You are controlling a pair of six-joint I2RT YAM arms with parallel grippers.
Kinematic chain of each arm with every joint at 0, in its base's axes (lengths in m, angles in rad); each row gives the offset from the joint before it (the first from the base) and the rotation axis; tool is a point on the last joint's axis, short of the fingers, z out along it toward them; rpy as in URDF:
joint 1: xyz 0 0 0.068 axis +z
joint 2: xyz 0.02 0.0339 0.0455 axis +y
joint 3: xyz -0.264 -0.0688 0 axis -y
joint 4: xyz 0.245 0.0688 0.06 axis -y
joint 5: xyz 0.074 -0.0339 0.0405 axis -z
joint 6: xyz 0.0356 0 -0.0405 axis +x
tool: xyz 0 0 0 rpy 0 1.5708 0
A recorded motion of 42 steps. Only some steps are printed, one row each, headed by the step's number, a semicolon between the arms.
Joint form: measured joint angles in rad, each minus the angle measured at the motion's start. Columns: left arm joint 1, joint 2, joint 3, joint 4, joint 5, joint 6; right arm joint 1, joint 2, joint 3, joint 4, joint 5, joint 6.
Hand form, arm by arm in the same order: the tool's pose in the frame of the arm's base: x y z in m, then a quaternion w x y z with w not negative. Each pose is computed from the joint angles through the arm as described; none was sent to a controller.
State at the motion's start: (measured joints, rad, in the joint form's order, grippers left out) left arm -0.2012 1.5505 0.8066 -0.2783 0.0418 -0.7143; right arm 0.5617 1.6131 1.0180 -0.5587 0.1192 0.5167
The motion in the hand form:
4: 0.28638 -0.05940 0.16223 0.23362 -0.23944 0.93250 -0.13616; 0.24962 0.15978 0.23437 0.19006 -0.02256 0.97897 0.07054
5: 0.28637 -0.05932 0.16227 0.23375 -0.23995 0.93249 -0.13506; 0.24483 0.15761 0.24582 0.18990 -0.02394 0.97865 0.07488
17: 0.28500 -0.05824 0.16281 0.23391 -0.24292 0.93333 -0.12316; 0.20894 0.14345 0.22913 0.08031 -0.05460 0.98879 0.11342
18: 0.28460 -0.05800 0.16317 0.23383 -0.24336 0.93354 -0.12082; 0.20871 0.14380 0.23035 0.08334 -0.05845 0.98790 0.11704
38: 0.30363 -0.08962 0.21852 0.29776 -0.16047 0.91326 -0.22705; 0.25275 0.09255 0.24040 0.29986 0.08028 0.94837 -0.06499
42: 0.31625 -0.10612 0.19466 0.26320 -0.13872 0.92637 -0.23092; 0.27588 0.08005 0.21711 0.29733 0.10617 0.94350 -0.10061
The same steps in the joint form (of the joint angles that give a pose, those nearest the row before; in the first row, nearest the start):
4: 0.0015 -0.0004 0.0004 -0.0030 -0.0019 0.0008; 0.0172 -0.0996 0.0885 -0.2041 -0.0401 0.0000
5: 0.0015 -0.0004 0.0008 -0.0042 -0.0042 0.0004; 0.0191 -0.1274 0.1080 -0.2472 -0.0473 0.0004
17: 0.0015 -0.0050 0.0015 -0.0202 -0.0263 0.0011; 0.0240 -0.2075 -0.0076 -0.3616 -0.2327 -0.0267
18: 0.0015 -0.0069 0.0019 -0.0248 -0.0305 0.0015; 0.0252 -0.2117 -0.0072 -0.3575 -0.2365 -0.0324
38: -0.0698 -0.0481 0.1373 0.0229 0.1011 0.0385; -0.1610 -0.2411 -0.0382 -0.1163 0.2659 -0.0473
42: -0.1041 0.0637 0.1640 0.0488 0.1316 0.0485; -0.2277 -0.1438 -0.0500 -0.0221 0.3098 -0.0671

